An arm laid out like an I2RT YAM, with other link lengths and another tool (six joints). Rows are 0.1 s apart.
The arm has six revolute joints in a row. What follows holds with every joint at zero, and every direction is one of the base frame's. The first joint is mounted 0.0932 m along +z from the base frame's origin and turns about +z. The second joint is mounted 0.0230 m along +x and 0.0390 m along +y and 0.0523 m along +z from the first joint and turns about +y. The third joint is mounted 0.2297 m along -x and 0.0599 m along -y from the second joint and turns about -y. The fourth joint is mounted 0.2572 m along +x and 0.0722 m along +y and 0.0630 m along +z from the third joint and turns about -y. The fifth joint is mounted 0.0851 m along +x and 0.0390 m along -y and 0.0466 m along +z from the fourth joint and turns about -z. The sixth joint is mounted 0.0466 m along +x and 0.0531 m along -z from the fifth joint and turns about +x. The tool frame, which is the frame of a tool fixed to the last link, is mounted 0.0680 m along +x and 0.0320 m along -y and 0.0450 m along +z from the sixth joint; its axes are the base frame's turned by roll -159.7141, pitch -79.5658 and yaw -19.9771 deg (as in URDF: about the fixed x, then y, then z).
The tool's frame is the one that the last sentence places.
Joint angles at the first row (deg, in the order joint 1, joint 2, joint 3, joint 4, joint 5, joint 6):
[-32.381 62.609 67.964 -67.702 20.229 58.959]
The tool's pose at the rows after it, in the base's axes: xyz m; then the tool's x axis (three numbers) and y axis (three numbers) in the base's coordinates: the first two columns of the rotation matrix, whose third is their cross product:
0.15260, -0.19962, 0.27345, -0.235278, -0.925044, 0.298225, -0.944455, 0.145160, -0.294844
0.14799, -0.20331, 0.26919, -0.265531, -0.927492, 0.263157, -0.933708, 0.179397, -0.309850
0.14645, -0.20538, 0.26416, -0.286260, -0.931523, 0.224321, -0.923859, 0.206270, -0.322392
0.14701, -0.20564, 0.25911, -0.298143, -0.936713, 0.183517, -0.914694, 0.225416, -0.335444
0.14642, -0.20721, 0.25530, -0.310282, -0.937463, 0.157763, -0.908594, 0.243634, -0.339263
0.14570, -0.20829, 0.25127, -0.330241, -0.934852, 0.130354, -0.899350, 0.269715, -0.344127
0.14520, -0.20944, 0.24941, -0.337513, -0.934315, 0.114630, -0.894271, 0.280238, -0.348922
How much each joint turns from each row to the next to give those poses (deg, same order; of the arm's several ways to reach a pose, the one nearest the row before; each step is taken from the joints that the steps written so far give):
[-2.884 0.000 -0.022 0.044 -2.557 0.832]
[-2.274 0.087 -0.131 0.021 -2.317 0.349]
[-1.574 0.438 -0.023 0.001 -2.361 0.546]
[-0.983 0.415 -0.043 0.000 -2.426 0.634]
[-0.984 0.523 0.001 0.020 -1.443 0.328]
[-0.873 0.569 -0.001 0.024 -1.289 0.897]
[-0.701 0.221 0.002 0.087 -0.984 0.108]

